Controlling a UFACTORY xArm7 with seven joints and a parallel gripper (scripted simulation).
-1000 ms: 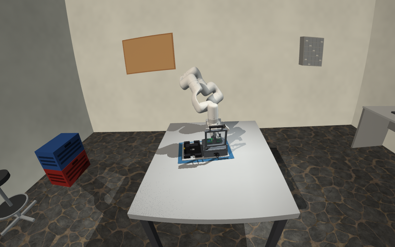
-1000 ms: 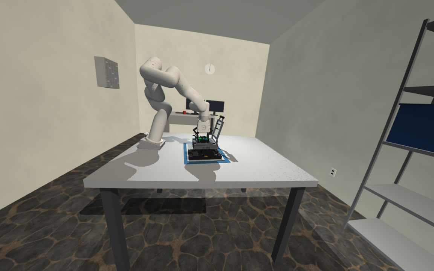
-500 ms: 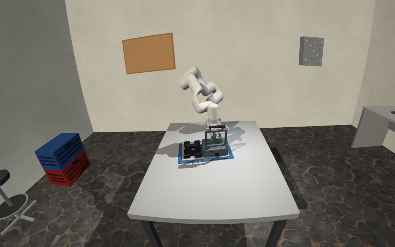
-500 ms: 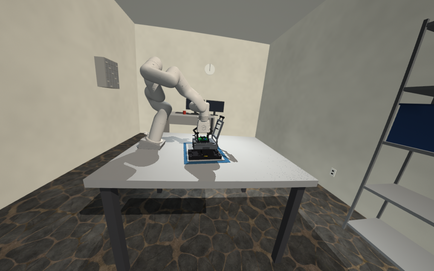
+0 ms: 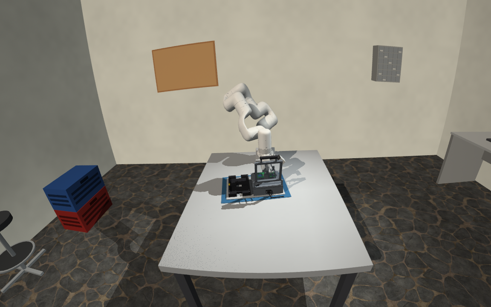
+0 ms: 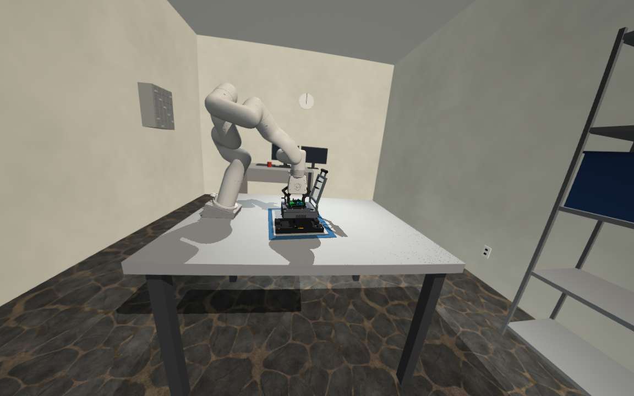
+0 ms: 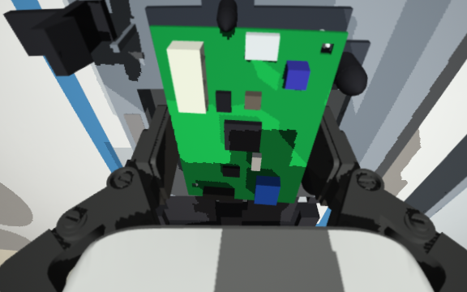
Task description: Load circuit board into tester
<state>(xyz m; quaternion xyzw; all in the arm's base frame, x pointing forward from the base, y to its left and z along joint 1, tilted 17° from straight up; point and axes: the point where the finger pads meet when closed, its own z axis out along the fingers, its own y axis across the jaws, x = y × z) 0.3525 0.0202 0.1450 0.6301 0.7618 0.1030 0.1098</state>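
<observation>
Now: the green circuit board right at my hand. Also, from my hand: lid (120 mm ahead, 20 mm to the left, 100 mm above); then tester plate (10 mm ahead, 10 mm to the left, 10 mm below); then black latch hook (70 mm behind, 50 mm to the left, 10 mm above).
</observation>
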